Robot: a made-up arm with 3 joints. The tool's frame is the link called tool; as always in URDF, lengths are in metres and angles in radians.
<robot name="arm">
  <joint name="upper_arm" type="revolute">
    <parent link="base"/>
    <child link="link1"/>
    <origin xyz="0 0 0.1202" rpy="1.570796 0 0"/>
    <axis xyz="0 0 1"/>
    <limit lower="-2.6" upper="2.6"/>
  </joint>
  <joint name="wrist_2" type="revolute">
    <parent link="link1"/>
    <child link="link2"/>
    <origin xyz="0.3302 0.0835 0.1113" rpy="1.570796 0 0"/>
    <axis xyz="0 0 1"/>
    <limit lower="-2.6" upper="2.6"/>
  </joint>
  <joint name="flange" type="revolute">
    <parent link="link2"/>
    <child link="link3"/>
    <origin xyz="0.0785 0.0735 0.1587" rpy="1.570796 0 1.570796"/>
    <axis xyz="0 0 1"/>
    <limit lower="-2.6" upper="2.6"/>
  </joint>
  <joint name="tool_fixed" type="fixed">
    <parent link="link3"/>
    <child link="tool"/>
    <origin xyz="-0.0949 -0.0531 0.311" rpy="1.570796 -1.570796 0"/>
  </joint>
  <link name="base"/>
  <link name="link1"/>
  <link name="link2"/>
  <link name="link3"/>
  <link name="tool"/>
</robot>
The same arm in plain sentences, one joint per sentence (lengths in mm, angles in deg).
The arm has three revolute joints in a row. What follows holds with every joint at zero, and every direction is one of the base frame's. Joint 1 is mounted 120.2 mm along +z from the base frame's origin and turns about -y, from -148.97 to 148.97 deg. Joint 2 is mounted 330.2 mm along +x and 111.3 mm along -y and 83.5 mm along +z from joint 1 and turns about -z, from -148.97 to 148.97 deg. Joint 3 is mounted 78.5 mm along +x and 73.5 mm along -y and 158.7 mm along -z from joint 2 and turns about +x, from -148.97 to 148.97 deg. The tool frame, which is the frame that the pose is given for, is mounted 311 mm along +x and 94.9 mm along +y and 53.1 mm along +z from joint 3; its axes are the base frame's turned by roll 0, pitch 0 and yaw 0 deg (as in URDF: about the fixed x, then y, then z).
